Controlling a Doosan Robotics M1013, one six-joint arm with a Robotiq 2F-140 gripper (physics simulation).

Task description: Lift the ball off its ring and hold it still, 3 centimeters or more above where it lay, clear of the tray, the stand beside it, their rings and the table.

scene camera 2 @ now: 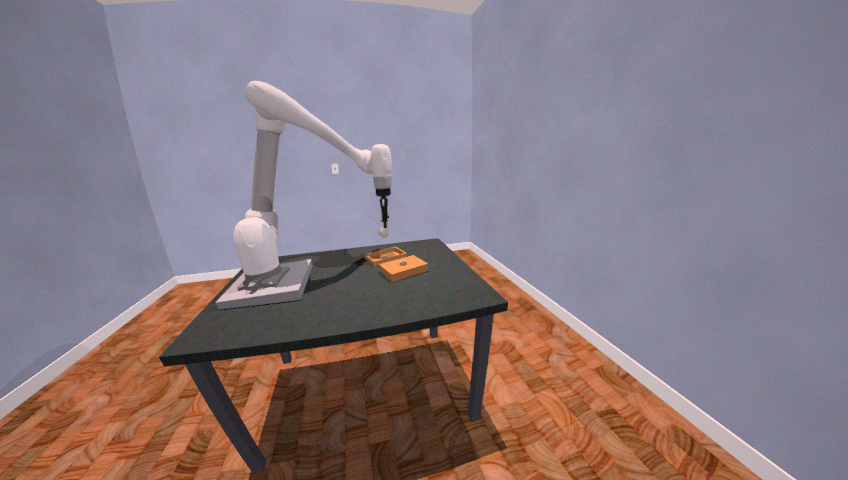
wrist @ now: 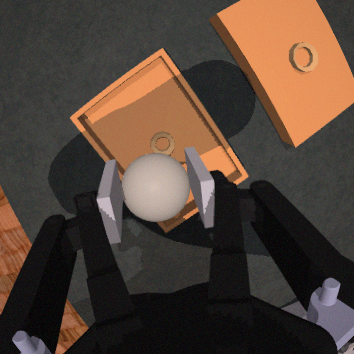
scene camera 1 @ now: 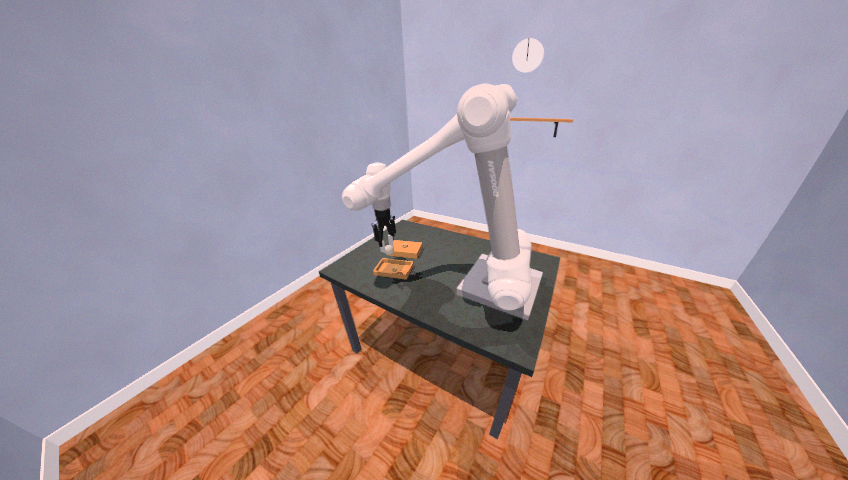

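My gripper (scene camera 1: 387, 248) (scene camera 2: 383, 230) (wrist: 152, 171) is shut on the pale ball (scene camera 1: 388, 250) (scene camera 2: 383, 233) (wrist: 156, 187), with one grey pad on each side of it. The ball hangs in the air, with a visible gap between it and the orange tray (scene camera 1: 389, 275) (scene camera 2: 375, 261) (wrist: 117, 83) in the scene camera 2 view. The tray's ring (wrist: 153, 144) shows bare on its floor in the wrist view. The orange stand (scene camera 1: 410, 252) (scene camera 2: 404, 273) (wrist: 265, 65) is beside the tray and carries a bare ring (wrist: 293, 58). The ball is apart from both.
The tray and stand rest on the dark table (scene camera 1: 440, 309) (scene camera 2: 357, 315) (wrist: 40, 50). The arm's base plate (scene camera 1: 473, 288) (scene camera 2: 285, 297) is on the same table. A shelf (scene camera 1: 547, 120) and a clock (scene camera 1: 527, 55) are on the wall behind.
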